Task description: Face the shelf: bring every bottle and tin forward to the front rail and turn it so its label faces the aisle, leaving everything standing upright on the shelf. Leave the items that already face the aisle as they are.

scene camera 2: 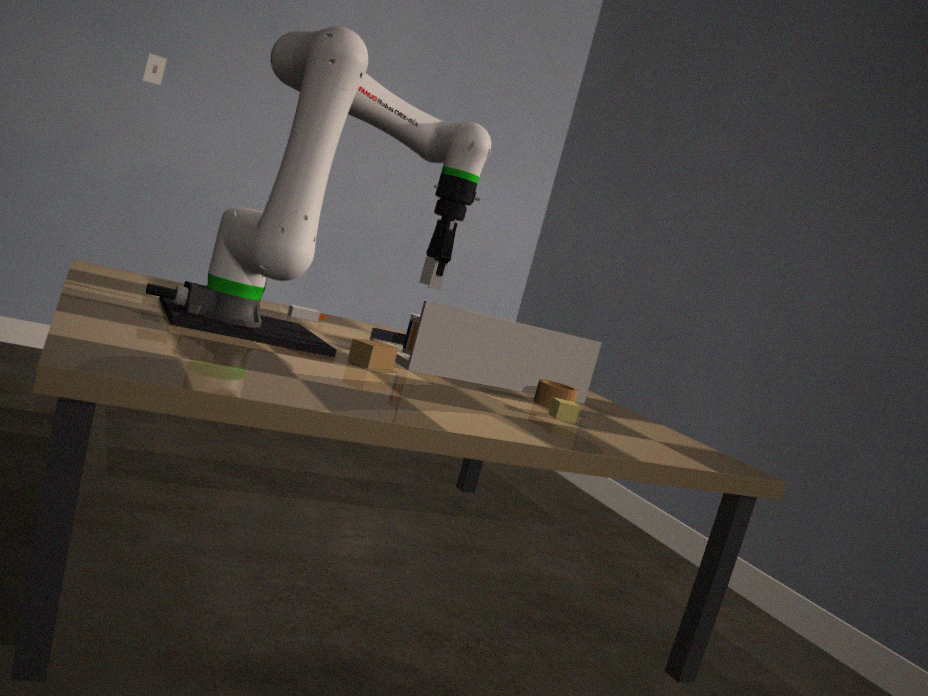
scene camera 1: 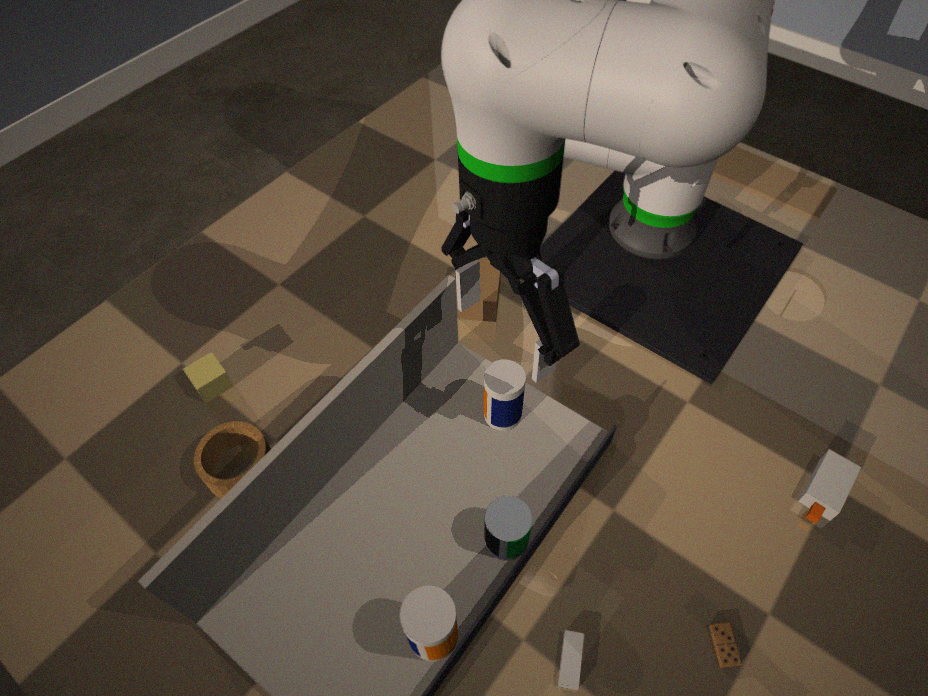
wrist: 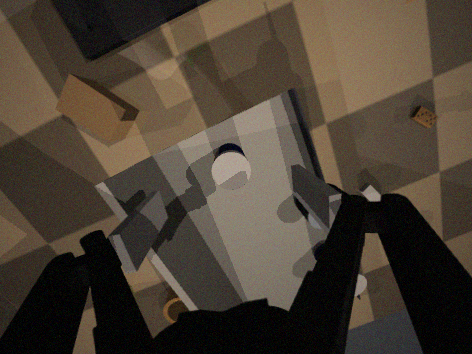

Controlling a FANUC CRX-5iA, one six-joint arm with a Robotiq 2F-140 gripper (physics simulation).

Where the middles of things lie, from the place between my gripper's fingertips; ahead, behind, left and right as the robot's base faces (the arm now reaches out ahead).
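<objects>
My hand is 20 cm short of the grey shelf (scene camera 1: 299,571) and 11 cm above it. The cardboard box (scene camera 1: 486,309) is 15 cm to the right of my hand, 17 cm behind it and 17 cm below it. I find the grey shelf board (scene camera 1: 322,602) 20 cm ahead of my hand and 19 cm below it, and the shelf back wall (scene camera 1: 191,577) 13 cm to the right of my hand, 19 cm ahead of it and 11 cm below it.
</objects>
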